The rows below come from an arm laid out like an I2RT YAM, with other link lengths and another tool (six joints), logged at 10 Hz.
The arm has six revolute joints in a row. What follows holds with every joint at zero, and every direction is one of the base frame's.
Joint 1 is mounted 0.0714 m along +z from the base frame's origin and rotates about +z.
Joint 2 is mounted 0.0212 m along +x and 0.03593 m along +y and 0.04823 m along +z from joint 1 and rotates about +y.
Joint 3 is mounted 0.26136 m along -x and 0.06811 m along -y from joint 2 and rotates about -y.
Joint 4 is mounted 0.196 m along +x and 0.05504 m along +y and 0.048 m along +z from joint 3 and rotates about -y.
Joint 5 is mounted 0.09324 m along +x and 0.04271 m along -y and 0.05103 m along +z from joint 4 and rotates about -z.
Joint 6 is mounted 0.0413 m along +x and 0.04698 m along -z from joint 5 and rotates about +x.
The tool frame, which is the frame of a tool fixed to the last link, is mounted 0.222 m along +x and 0.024 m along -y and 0.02 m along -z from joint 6; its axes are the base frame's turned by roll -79.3, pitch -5.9 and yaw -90 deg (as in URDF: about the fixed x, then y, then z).
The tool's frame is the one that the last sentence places.
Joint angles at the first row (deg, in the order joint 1, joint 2, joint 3, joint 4, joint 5, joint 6):
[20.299 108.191 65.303 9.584 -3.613 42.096]
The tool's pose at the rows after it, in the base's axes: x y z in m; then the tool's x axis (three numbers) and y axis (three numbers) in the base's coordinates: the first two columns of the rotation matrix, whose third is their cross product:
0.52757 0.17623 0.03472 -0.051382 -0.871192 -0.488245 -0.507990 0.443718 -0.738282
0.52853 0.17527 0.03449 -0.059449 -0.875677 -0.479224 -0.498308 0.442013 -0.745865
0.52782 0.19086 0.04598 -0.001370 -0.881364 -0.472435 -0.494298 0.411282 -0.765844
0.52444 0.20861 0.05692 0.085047 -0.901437 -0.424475 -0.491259 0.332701 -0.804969
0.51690 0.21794 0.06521 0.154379 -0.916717 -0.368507 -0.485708 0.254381 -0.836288
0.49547 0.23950 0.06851 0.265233 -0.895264 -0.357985 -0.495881 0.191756 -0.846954
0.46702 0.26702 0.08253 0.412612 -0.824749 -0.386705 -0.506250 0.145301 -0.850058
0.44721 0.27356 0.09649 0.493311 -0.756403 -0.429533 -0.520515 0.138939 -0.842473
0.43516 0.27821 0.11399 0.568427 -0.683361 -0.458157 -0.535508 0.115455 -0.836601
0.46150 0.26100 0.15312 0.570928 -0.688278 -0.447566 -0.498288 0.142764 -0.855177
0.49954 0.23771 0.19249 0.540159 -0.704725 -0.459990 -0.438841 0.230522 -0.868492
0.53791 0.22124 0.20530 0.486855 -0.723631 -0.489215 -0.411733 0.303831 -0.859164
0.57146 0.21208 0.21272 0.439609 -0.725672 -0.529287 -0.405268 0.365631 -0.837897
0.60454 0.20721 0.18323 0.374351 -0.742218 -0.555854 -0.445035 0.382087 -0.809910
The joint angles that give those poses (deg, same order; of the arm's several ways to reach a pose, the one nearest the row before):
[20.828 109.504 66.791 6.247 -0.176 43.151]
[21.354 109.600 66.710 6.505 1.226 43.330]
[22.758 108.811 66.796 7.203 0.794 41.579]
[24.867 108.020 67.498 6.682 0.966 37.279]
[26.453 106.441 67.415 5.361 1.324 33.059]
[27.769 103.809 63.654 7.194 -2.608 29.454]
[27.688 100.117 59.954 8.871 -11.380 25.761]
[25.232 97.038 57.746 8.878 -19.923 23.824]
[22.156 95.981 60.282 4.764 -28.812 20.664]
[18.381 96.150 68.699 -1.565 -31.023 19.424]
[14.424 97.640 74.254 -0.355 -31.636 22.227]
[12.221 102.189 79.690 1.650 -30.412 25.920]
[10.815 107.559 86.887 1.404 -29.707 29.609]
[10.283 115.994 95.843 -2.170 -28.305 31.027]

